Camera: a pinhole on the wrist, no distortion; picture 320 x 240 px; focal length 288.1 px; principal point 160.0 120.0 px. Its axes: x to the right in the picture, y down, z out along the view. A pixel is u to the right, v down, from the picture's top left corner.
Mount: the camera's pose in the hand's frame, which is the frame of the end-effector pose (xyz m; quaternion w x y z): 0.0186 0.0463 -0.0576 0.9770 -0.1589 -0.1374 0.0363
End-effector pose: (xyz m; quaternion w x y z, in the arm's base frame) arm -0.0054 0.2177 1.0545 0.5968 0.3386 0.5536 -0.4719
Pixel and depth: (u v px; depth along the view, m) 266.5 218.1 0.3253
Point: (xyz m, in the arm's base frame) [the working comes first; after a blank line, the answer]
In the camera's frame: 0.1203 0.1108 0.3253

0.3187 0.0785 1.0213
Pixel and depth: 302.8 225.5 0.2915
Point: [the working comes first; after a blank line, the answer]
In the camera's frame: 0.1445 0.1067 0.2915

0.2984 0.0902 0.9867
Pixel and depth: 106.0 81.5 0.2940
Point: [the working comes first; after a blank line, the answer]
In the camera's frame: -0.0551 -0.0393 0.2940

0.1581 0.0755 1.1899
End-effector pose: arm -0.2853 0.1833 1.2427 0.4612 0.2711 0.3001 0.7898
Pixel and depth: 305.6 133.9 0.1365
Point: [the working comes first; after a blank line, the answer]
In the camera's frame: 0.0690 0.0066 0.1365

-0.3044 0.2031 1.3787
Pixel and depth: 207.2 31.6 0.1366
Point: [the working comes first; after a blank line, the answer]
In the camera's frame: 0.0224 -0.0419 0.1366

-0.2543 0.1854 1.3375
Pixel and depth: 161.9 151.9 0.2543
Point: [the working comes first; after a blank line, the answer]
In the camera's frame: 0.0017 0.0282 0.2543

-0.2310 0.1153 1.4546
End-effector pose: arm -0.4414 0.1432 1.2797 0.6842 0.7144 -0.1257 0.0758
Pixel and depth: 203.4 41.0 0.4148
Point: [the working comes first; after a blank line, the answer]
In the camera's frame: 0.0625 -0.1137 0.4148

-0.5181 -0.2283 1.3180
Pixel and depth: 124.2 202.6 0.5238
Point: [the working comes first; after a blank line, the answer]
In the camera's frame: -0.0651 0.1502 0.5238

-0.7462 -0.2068 1.5310
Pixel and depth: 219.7 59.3 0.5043
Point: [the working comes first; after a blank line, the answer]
In the camera's frame: 0.1045 -0.1063 0.5043

-0.5204 -0.3204 1.3547
